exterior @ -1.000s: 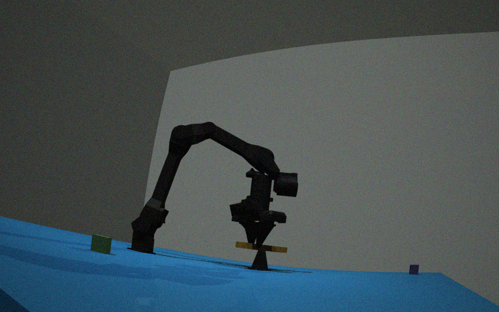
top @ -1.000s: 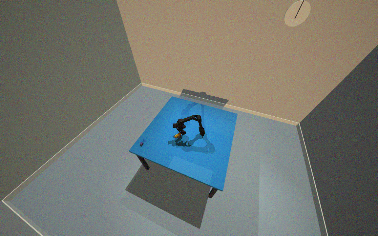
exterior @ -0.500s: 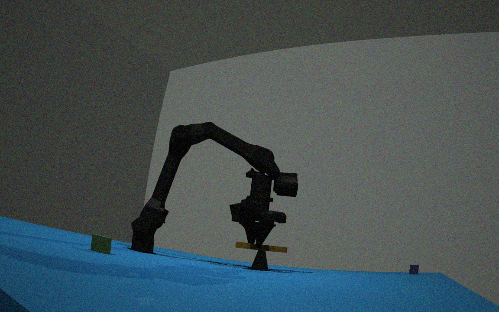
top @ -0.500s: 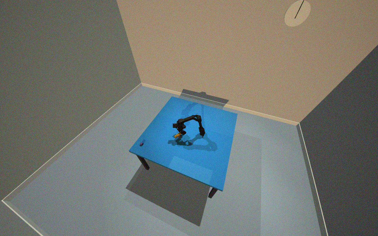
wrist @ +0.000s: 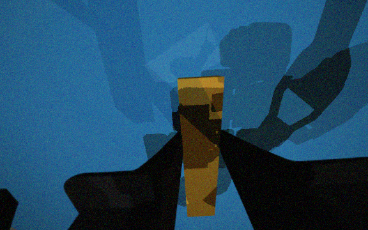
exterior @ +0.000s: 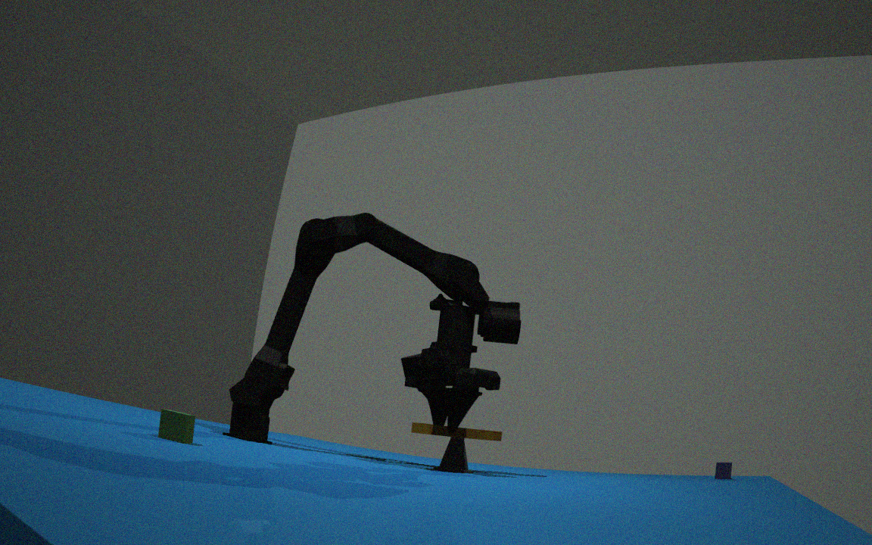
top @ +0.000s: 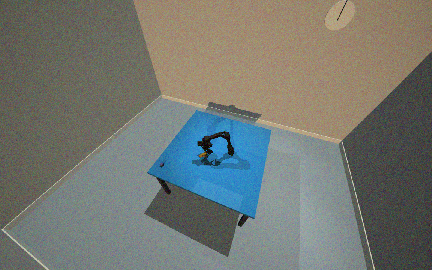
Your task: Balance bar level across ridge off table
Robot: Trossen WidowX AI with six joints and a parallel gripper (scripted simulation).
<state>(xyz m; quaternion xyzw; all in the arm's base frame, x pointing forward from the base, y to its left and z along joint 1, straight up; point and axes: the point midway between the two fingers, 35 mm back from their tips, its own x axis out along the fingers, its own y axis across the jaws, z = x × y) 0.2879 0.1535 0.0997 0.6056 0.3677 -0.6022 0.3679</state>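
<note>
Now: the yellow bar 2 cm to the left of my gripper tip and 1 cm ahead of it. From my gripper tip the other things lie so: green cube: 46 cm to the right, 9 cm behind, 5 cm below; purple cube: 45 cm ahead, 35 cm to the left, 5 cm below.
</note>
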